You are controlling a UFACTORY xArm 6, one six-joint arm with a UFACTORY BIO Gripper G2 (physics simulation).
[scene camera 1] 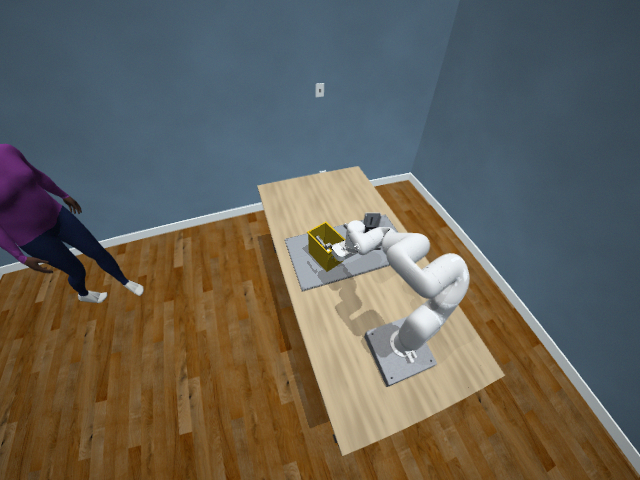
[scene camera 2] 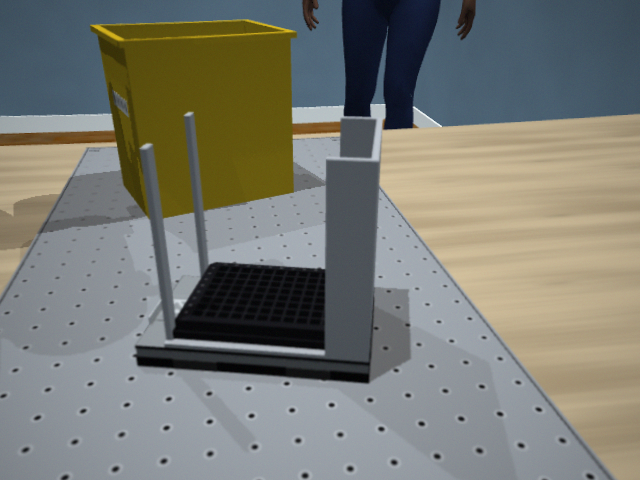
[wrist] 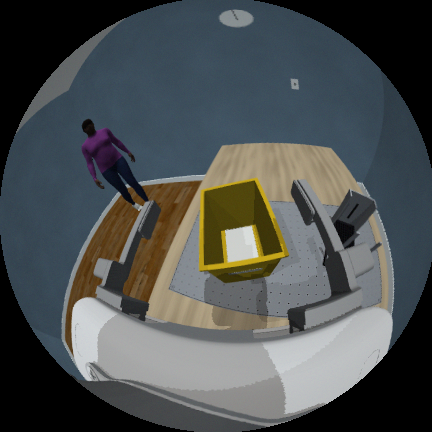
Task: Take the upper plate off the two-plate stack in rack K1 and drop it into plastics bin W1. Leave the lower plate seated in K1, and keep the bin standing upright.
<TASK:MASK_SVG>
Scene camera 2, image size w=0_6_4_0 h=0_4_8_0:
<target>plastics bin W1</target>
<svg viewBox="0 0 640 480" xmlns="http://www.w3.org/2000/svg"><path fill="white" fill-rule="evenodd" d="M296 31L251 20L90 25L91 31L98 35L123 185L149 220L140 148L145 144L153 144L163 218L194 212L184 115L188 112L194 112L204 210L294 193L291 38L297 38Z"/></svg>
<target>black plate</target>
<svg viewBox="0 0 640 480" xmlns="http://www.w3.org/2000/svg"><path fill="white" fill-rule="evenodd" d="M172 331L173 339L325 350L325 269L222 262L212 263L208 266L175 318L175 328Z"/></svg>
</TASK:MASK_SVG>
